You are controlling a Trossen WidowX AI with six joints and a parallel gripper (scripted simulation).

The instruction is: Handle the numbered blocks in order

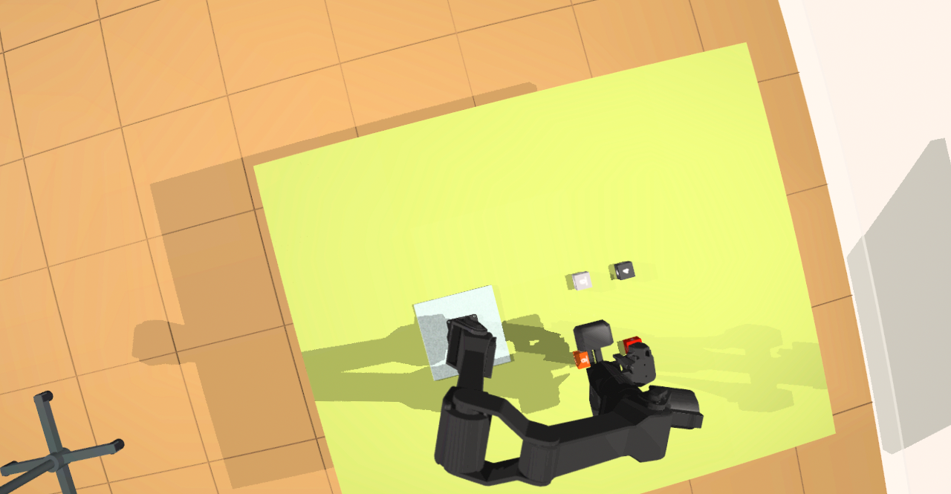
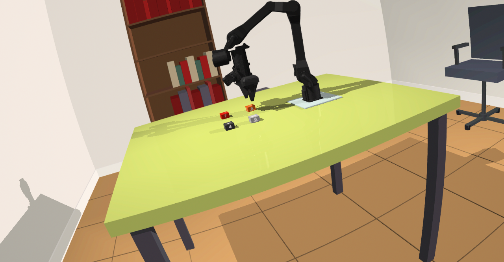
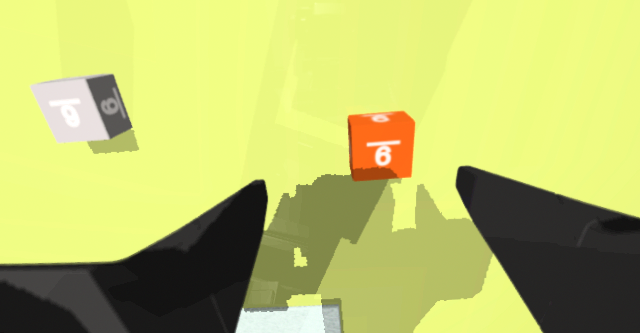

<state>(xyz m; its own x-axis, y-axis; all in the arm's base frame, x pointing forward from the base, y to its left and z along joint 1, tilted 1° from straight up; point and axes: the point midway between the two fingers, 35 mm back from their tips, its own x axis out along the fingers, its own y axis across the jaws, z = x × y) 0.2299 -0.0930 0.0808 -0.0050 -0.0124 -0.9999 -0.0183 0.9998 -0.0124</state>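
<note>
Now: the orange block 4 cm below my gripper tip and 2 cm to the right of it. The rest, counted from my gripper tip: red block (11 cm ahead, 4 cm below, 2 cm to the right); grey block (14 cm to the left, 4 cm below, 3 cm ahead); black block (15 cm to the left, 12 cm ahead, 4 cm below).
</note>
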